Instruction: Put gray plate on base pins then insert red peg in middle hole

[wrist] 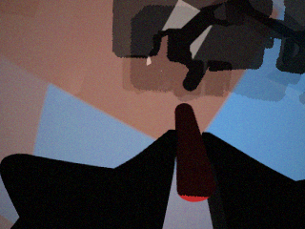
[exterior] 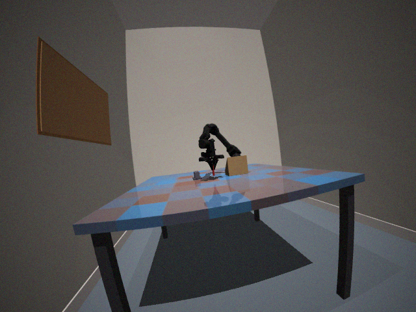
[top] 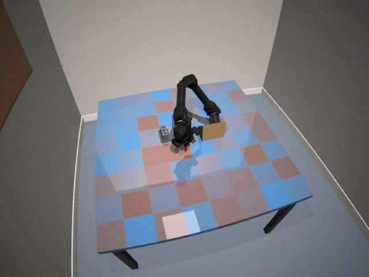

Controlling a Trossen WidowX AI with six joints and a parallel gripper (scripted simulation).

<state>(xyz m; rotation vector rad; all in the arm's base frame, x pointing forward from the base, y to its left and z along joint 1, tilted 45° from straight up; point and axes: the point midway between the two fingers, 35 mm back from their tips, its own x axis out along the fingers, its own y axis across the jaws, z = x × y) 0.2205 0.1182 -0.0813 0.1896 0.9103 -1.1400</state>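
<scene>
Now: the gray plate 180 mm to the right of my gripper tip, 130 mm ahead of it and 30 mm below it. The rest, counted from my gripper tip: dark base 170 mm to the right, 130 mm ahead, 70 mm below; then red peg right at my gripper tip.
</scene>
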